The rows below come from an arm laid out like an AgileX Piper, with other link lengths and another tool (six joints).
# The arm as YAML. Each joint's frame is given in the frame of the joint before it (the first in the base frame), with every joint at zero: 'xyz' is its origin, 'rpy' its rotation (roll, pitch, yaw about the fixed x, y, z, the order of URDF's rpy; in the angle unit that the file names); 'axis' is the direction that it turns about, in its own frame. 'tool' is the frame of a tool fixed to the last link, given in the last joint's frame.
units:
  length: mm
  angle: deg
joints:
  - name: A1
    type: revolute
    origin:
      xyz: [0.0, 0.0, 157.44]
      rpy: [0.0, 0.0, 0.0]
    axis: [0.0, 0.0, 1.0]
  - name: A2
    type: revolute
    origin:
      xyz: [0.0, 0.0, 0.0]
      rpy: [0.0, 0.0, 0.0]
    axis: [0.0, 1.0, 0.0]
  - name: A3
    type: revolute
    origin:
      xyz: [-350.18, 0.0, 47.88]
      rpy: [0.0, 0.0, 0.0]
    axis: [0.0, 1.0, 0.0]
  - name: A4
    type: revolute
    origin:
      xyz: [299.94, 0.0, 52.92]
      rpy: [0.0, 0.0, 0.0]
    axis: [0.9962, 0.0, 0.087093]
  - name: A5
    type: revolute
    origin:
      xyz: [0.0, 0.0, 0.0]
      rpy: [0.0, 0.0, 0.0]
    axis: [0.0, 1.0, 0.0]
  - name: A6
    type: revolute
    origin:
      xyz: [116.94, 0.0, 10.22]
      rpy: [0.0, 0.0, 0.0]
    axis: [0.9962, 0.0, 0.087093]
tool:
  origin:
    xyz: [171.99, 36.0, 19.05]
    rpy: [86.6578, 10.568, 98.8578]
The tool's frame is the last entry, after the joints.
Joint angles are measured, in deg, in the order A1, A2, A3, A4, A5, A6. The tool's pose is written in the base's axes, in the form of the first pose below.
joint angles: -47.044, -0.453, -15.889, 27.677, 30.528, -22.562
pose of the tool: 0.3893 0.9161 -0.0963 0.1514 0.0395 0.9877 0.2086 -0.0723 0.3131
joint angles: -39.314, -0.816, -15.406, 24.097, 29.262, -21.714
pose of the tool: 0.2925 0.9461 -0.1388 0.1614 0.0943 0.9824 0.2128 -0.0537 0.3103
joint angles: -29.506, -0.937, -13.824, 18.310, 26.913, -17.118
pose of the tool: 0.1823 0.9720 -0.1485 0.1559 0.1206 0.9804 0.2179 -0.0349 0.3014
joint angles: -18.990, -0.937, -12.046, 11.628, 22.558, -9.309
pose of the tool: 0.0744 0.9891 -0.1270 0.1048 0.1189 0.9874 0.2230 -0.0152 0.3026
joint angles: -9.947, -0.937, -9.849, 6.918, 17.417, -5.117
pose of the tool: -0.0351 0.9897 -0.1389 0.0458 0.1404 0.9890 0.2274 0.0072 0.3050
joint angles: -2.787, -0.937, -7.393, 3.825, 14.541, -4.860
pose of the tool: -0.1397 0.9727 -0.1853 0.0264 0.1907 0.9813 0.2297 0.0298 0.2927
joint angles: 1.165, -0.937, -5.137, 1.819, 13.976, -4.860
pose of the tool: -0.2046 0.9555 -0.2126 0.0430 0.2258 0.9732 0.2307 0.0431 0.2713
